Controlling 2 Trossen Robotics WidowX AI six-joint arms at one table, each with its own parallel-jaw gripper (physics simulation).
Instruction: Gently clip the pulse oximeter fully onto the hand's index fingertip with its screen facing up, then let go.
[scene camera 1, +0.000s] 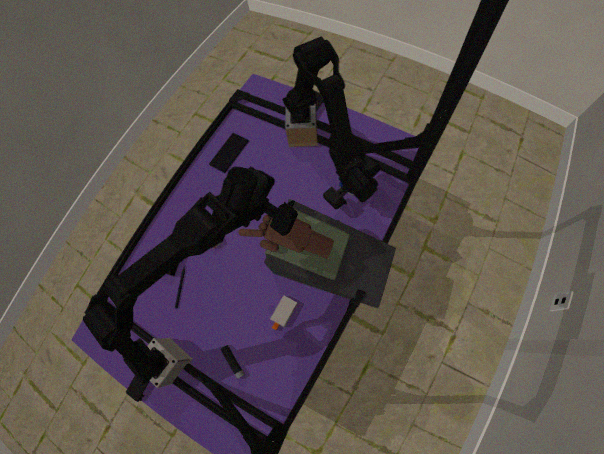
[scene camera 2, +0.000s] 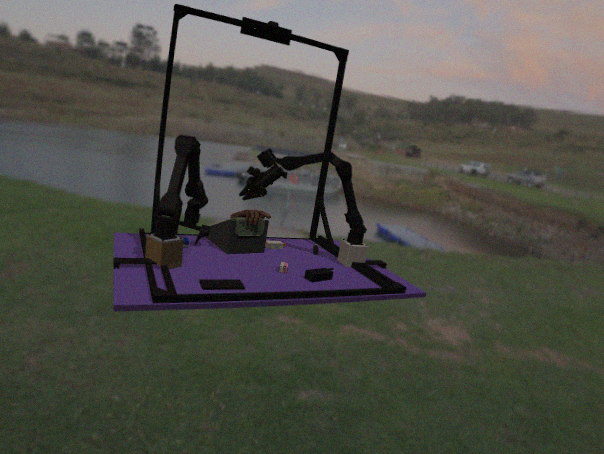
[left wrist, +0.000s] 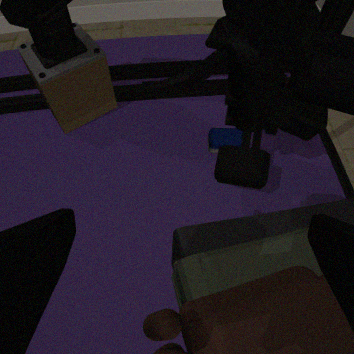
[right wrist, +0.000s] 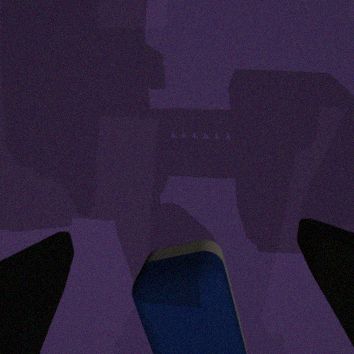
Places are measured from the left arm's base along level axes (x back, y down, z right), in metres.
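Pixels of known places: left gripper, fingertip midpoint: (scene camera 1: 278, 192) (scene camera 2: 241, 197) (left wrist: 194, 223); right gripper, fingertip midpoint: (left wrist: 245, 146) (right wrist: 186, 236); left arm's base at its link origin: (scene camera 1: 155, 362) (scene camera 2: 354, 242); right arm's base at its link origin: (scene camera 1: 300, 115) (scene camera 2: 165, 236) (left wrist: 58, 48).
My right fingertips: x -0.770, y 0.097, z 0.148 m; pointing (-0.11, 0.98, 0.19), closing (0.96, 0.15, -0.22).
For each thing: its top centre in the pictures, then the offset to it from my right fingertips. "spot": a spot on its surface instead.
- blue block with a pale base, top centre: (left wrist: 228, 134) (scene camera 1: 348, 184) (scene camera 2: 185, 239) dx -0.004, dy -0.025, dz -0.031 m
- white box with an orange tip, top centre: (scene camera 1: 281, 313) (scene camera 2: 276, 242) dx +0.441, dy -0.020, dz +0.040 m
- dark cylinder at its top centre: (scene camera 1: 231, 362) dx +0.643, dy -0.020, dz +0.007 m
- black tray at its top centre: (scene camera 2: 319, 270) dx +0.521, dy -0.028, dz -0.359 m
- flat black slab at its top centre: (scene camera 2: 222, 283) (scene camera 1: 228, 151) dx +0.113, dy +0.000, dz -0.460 m
- small white-and-red piece at a spot on its surface: (scene camera 2: 283, 267) spot: dx +0.380, dy -0.018, dz -0.312 m
A blue block with a pale base (scene camera 1: 341, 185) (scene camera 2: 185, 241) (left wrist: 225, 137) (right wrist: 187, 295), which looks like the pulse oximeter, lies on the purple table; I see no screen on it. The brown hand (scene camera 1: 300, 234) (scene camera 2: 251, 216) (left wrist: 265, 315) rests palm down on the dark wedge stand, one finger reaching out past its edge. My left gripper (scene camera 2: 250, 192) (left wrist: 194, 223) is open and empty above the hand. My right gripper (scene camera 1: 348, 192) (right wrist: 186, 236) is open and low over the blue block, which shows between and below its fingers in the right wrist view; its fingers partly hide the block in scene camera 1.
The wedge stand (scene camera 1: 370, 262) (scene camera 2: 235, 243) (left wrist: 225, 238) has a green pad. A white box with an orange tip (scene camera 1: 283, 311) (scene camera 2: 274, 244), a dark cylinder (scene camera 1: 231, 360), a black tray (scene camera 2: 318, 274), a flat black slab (scene camera 1: 229, 152) (scene camera 2: 222, 284) and a small white-and-red piece (scene camera 2: 283, 267) lie around.
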